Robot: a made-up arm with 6 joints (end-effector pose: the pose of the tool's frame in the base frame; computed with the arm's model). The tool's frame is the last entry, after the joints. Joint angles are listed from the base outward.
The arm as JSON. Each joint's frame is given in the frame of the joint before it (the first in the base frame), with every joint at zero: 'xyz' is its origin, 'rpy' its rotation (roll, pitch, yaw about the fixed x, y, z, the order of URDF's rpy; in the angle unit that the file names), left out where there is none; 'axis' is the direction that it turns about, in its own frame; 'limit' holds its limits. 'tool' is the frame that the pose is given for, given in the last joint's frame.
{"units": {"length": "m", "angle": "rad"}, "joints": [
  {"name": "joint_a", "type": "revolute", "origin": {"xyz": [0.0, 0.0, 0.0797]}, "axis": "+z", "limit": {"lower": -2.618, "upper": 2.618}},
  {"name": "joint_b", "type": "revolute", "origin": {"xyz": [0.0, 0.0, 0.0]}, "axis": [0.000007, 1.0, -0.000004], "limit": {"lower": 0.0, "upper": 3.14}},
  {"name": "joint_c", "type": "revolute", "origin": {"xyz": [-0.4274, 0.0, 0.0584]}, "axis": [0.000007, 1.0, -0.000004], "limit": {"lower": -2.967, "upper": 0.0}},
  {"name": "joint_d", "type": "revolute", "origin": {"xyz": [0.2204, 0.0, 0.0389]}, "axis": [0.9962, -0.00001, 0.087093], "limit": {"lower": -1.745, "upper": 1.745}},
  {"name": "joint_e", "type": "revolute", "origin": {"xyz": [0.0, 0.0, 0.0]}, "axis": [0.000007, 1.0, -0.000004], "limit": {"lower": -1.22, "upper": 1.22}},
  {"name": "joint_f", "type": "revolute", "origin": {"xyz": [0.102, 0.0, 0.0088]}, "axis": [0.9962, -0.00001, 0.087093], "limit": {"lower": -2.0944, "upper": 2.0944}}
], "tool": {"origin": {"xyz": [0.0, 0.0, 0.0], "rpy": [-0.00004, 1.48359, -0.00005]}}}
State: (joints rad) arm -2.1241 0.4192 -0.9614 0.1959 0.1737 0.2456
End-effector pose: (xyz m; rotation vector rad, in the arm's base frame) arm 0.0587 0.0885 0.4993 1.1766 0.3853 -1.4731
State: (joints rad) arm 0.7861 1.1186 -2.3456 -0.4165 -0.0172 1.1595
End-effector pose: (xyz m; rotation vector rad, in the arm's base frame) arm -0.0514 -0.0505 0.8097 -0.0134 0.2657 1.5220
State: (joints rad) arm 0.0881 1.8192 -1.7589 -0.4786 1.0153 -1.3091
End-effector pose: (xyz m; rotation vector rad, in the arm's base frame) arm 0.4418 -0.0012 0.4294 -1.9123 1.9918 -1.0284
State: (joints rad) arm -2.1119 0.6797 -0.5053 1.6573 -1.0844 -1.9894
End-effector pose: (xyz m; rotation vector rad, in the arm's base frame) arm -0.0645 0.0677 0.3819 -2.0823 -0.4166 1.8259
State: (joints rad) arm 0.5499 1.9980 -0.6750 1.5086 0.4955 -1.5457
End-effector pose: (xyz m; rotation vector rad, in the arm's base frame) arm 0.2719 0.2238 0.1544 -0.9458 2.7078 0.8091
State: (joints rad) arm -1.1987 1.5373 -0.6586 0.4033 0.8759 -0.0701
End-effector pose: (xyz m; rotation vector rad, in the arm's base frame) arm 0.1048 -0.1836 0.2665 1.9434 2.2984 0.4473
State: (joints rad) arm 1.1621 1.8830 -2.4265 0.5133 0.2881 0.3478
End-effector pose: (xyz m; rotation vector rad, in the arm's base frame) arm 0.1655 0.4183 0.6531 -0.3676 1.3692 1.8043
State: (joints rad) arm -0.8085 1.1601 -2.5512 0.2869 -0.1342 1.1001
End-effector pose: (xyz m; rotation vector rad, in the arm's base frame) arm -0.0854 0.0838 0.8209 -0.0152 -0.0510 0.5766
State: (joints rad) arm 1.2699 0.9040 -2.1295 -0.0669 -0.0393 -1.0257
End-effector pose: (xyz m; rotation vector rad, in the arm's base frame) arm -0.0471 -0.1509 0.7721 -0.2037 0.0808 0.1769
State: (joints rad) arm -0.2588 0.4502 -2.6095 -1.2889 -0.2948 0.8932
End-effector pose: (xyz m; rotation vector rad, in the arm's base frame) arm -0.5552 0.1764 0.5513 -0.2264 -0.7875 -0.7145
